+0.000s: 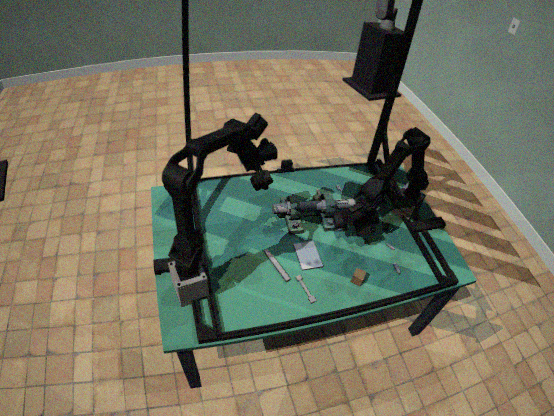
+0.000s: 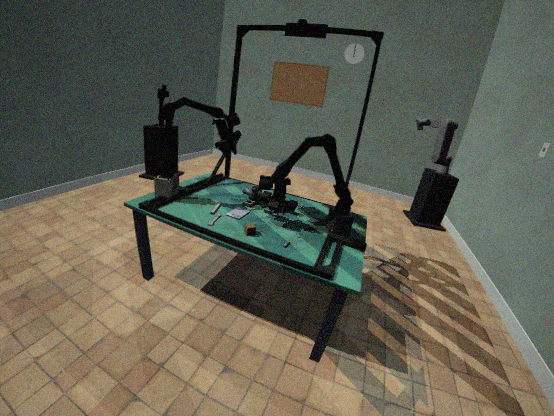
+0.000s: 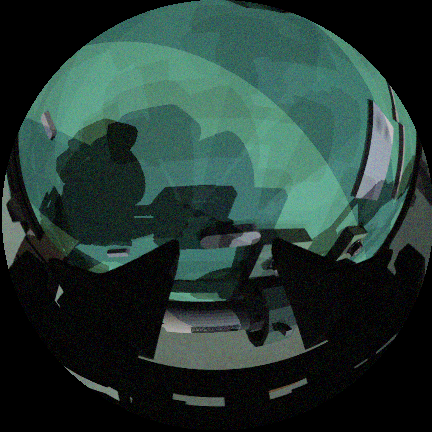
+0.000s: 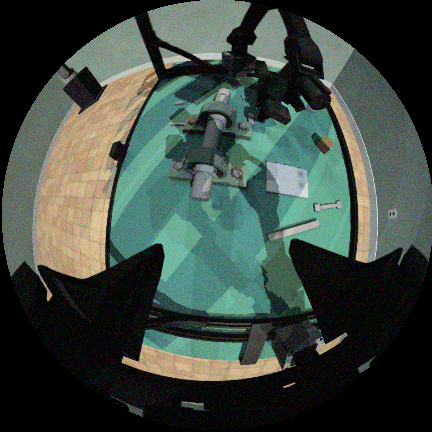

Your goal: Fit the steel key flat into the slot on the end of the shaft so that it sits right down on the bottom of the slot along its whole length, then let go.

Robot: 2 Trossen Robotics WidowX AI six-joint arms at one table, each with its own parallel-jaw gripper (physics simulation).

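Places are measured from the left arm's base along level axes (x right, y ahead, z up), in centimetres.
Where they show: left gripper, fingertip midpoint: (image 1: 347, 226) (image 2: 277, 212) (image 3: 226, 246) (image 4: 257, 113); right gripper, fingertip midpoint: (image 2: 232, 156) (image 4: 228, 249); left arm's base at its link origin: (image 1: 411, 193) (image 2: 342, 212) (image 4: 238, 53); right arm's base at its link origin: (image 1: 187, 270) (image 2: 166, 176) (image 4: 303, 354).
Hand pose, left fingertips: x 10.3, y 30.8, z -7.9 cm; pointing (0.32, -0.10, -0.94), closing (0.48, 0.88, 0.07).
Each offset is from my left fingertips to the top centre of the thing. "spot": to the spot under its first point.
The steel shaft @[dy +3.7, dx +14.8, dz +4.4 cm] (image 1: 312, 205) (image 4: 211, 137) (image 2: 255, 193) lies in two green bearing blocks at the table's middle. Its light end @[spot: dy -6.3, dx +7.2, dz +3.8 cm] (image 1: 345, 202) (image 3: 201, 320) points toward my left gripper (image 1: 354, 220) (image 3: 226, 246). That gripper is open and low over the table just past this end. A short steel key @[dy -0.1, dx +1.7, dz -1.9 cm] (image 3: 229, 238) with rounded ends lies flat on the green table between and beyond the fingertips, touching neither finger. I cannot make out the slot. My right gripper (image 1: 261, 180) (image 2: 227, 144) (image 4: 228, 249) is open and empty, high above the table's back left.
A steel plate @[dy +20.5, dx +1.8, dz -2.3 cm] (image 1: 307, 254) (image 4: 287, 179), a flat bar @[dy +32.5, dx +6.0, dz -1.9 cm] (image 1: 277, 265), a dumbbell-shaped piece @[dy +31.8, dx -7.7, dz -2.2 cm] (image 1: 306, 288) and a wooden cube @[dy +14.9, dx -17.7, dz +1.1 cm] (image 1: 359, 276) (image 2: 250, 229) lie in front of the shaft. Small steel bits (image 1: 397, 268) (image 3: 48, 125) lie around. A black frame rail (image 1: 333, 315) borders the table.
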